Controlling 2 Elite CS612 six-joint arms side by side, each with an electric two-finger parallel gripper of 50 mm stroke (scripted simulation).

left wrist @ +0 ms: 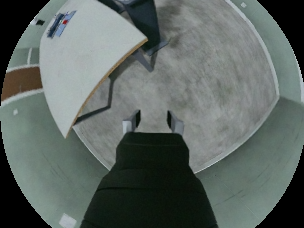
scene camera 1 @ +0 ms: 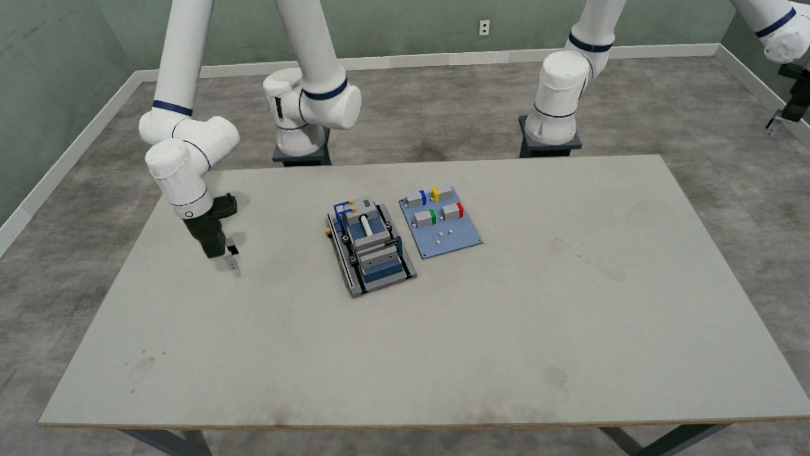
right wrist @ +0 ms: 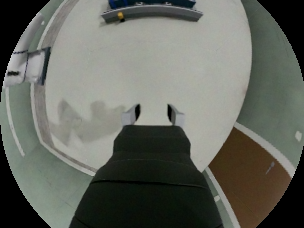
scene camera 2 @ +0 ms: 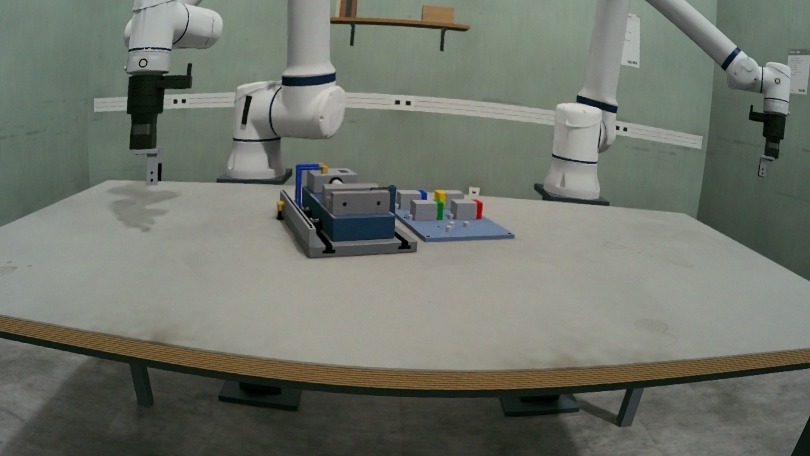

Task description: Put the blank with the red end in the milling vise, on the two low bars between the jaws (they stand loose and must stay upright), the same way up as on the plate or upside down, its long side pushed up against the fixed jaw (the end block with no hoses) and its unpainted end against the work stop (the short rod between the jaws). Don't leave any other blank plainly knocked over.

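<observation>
You'd find a blue plate (scene camera 1: 464,235) here. My left gripper (scene camera 2: 761,176) is visible, and the left wrist view shows my left gripper (left wrist: 153,115) too. As for my right gripper (scene camera 2: 154,183), scene camera 1 also has my right gripper (scene camera 1: 234,261) in it, and the right wrist view shows my right gripper (right wrist: 153,109) as well.
</observation>
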